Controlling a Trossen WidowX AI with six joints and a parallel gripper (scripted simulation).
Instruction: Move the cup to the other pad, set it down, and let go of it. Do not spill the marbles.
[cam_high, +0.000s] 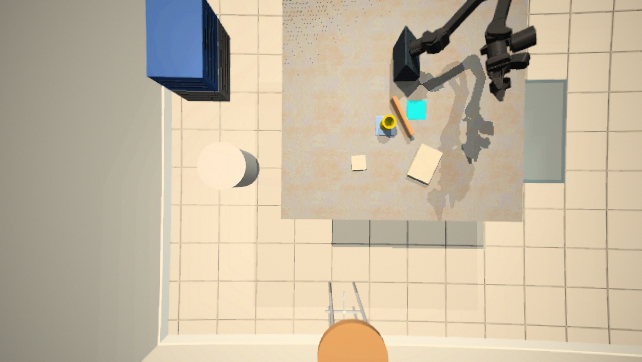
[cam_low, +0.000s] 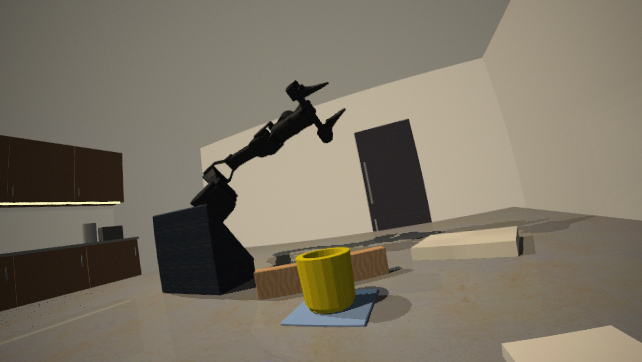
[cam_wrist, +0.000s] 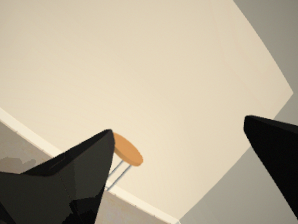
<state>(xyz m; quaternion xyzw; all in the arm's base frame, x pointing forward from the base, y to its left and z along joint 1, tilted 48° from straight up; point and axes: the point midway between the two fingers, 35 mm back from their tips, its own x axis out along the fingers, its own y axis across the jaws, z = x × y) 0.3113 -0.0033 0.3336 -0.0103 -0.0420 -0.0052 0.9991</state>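
The yellow cup is 380 mm below my gripper tip, 280 mm to the right of it and 40 mm ahead of it. From my gripper tip the other things lie so: slab 400 mm below, 220 mm ahead, 50 mm to the right; cyan pad 420 mm below, 130 mm to the right, 60 mm behind; wooden bar 400 mm below, 210 mm to the right, 10 mm behind.
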